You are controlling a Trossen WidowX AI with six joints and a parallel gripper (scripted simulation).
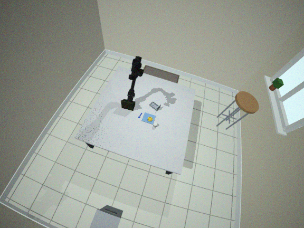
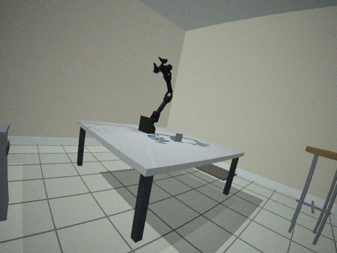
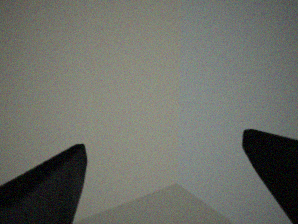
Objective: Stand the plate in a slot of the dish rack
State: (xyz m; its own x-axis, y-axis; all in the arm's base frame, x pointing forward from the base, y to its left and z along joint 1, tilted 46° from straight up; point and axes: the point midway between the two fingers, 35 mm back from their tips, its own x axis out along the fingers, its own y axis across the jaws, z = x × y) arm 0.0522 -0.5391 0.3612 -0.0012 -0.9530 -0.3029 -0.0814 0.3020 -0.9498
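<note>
The yellow plate lies 230 mm ahead of my gripper tip and 740 mm below it. Also, from my gripper tip: blue spoon: 100 mm ahead, 20 mm to the left, 750 mm below; then white cup: 310 mm ahead, 70 mm to the right, 730 mm below; then grey dish rack: 260 mm ahead, 220 mm to the left, 730 mm below.
</note>
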